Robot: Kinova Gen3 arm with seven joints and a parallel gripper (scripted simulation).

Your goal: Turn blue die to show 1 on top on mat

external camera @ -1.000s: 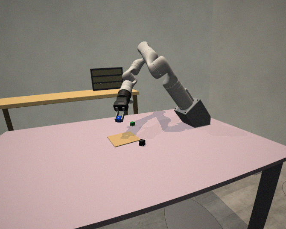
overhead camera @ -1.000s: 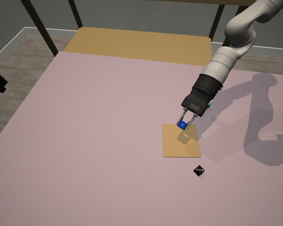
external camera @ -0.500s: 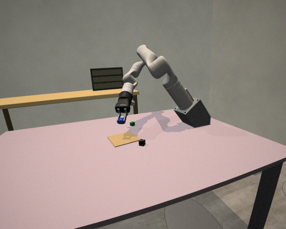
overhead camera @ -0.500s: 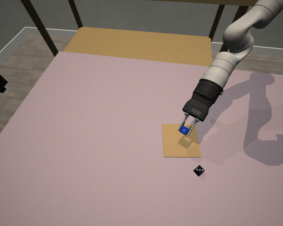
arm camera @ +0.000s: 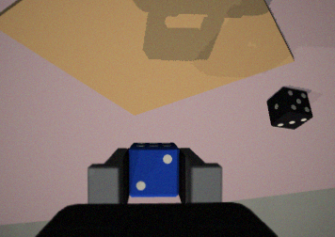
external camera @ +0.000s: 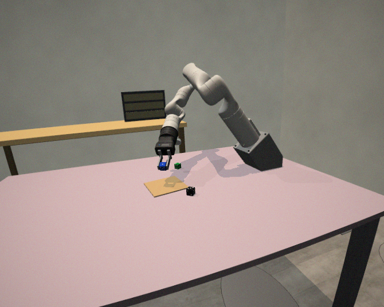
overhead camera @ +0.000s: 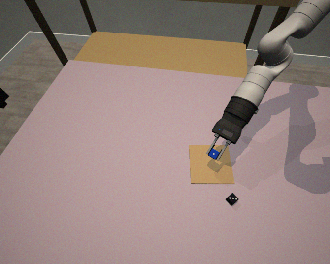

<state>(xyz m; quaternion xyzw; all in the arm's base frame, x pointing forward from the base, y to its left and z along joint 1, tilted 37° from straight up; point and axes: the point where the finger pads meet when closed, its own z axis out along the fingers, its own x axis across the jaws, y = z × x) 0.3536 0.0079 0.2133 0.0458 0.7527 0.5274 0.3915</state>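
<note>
The tan mat is 9 cm below my hand. Round my hand: blue die: right at my hand; black die: 12 cm to the left, 8 cm below, 6 cm behind; green die: 17 cm to the right, 11 cm behind, 8 cm below.
</note>
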